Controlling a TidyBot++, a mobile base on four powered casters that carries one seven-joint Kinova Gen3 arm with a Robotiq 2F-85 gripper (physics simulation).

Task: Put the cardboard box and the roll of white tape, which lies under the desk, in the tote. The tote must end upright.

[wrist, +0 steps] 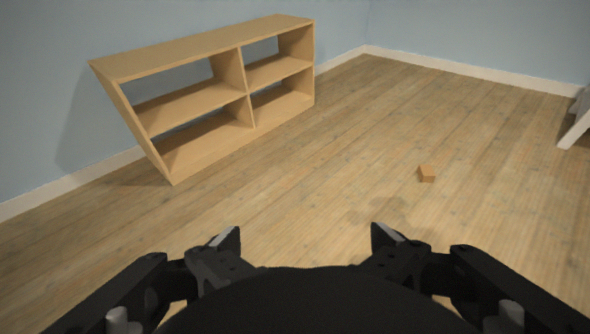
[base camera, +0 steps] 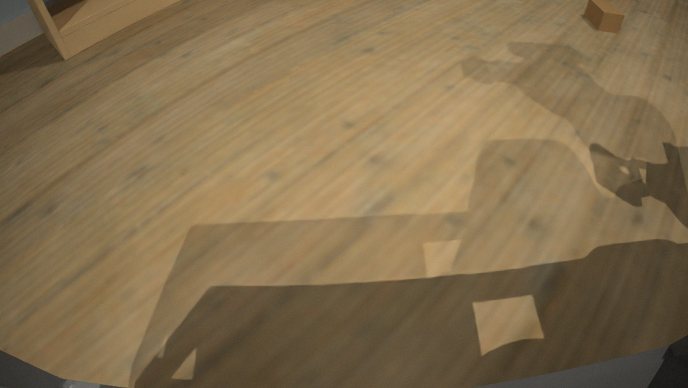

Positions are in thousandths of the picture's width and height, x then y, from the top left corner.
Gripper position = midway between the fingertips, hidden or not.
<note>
In view: the gripper (wrist: 518, 714) and a wooden shelf unit (wrist: 311, 463).
</note>
